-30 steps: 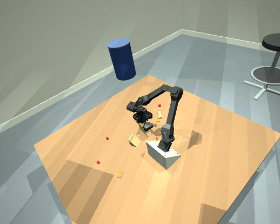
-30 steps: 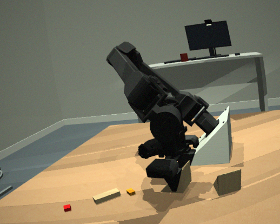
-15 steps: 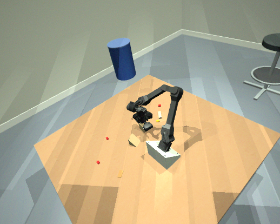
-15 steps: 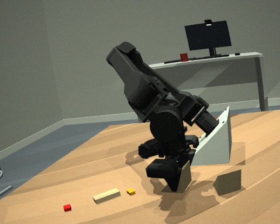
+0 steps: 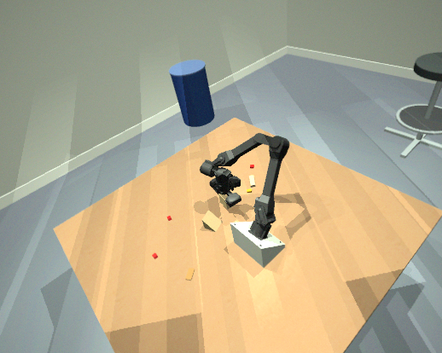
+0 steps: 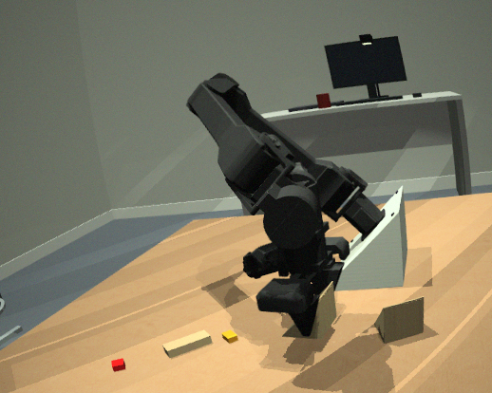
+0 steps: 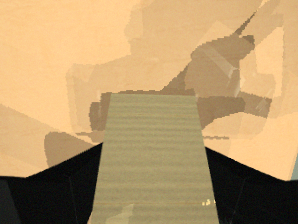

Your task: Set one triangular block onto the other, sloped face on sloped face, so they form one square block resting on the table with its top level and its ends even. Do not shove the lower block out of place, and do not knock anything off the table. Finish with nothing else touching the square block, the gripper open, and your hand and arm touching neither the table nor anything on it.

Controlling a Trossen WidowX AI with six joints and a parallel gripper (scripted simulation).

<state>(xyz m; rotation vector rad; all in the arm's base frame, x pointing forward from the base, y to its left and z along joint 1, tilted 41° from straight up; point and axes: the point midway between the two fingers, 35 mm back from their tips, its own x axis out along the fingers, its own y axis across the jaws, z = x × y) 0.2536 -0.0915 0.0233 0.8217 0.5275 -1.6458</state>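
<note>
Right now my gripper tip is 14 cm to the left of the orange cube, 3 cm above it and 2 cm past it. Also, from my gripper tip: red cube (30 cm to the right, 9 cm ahead, 3 cm below); then pale bar (20 cm to the right, 3 cm below, 1 cm ahead).
</note>
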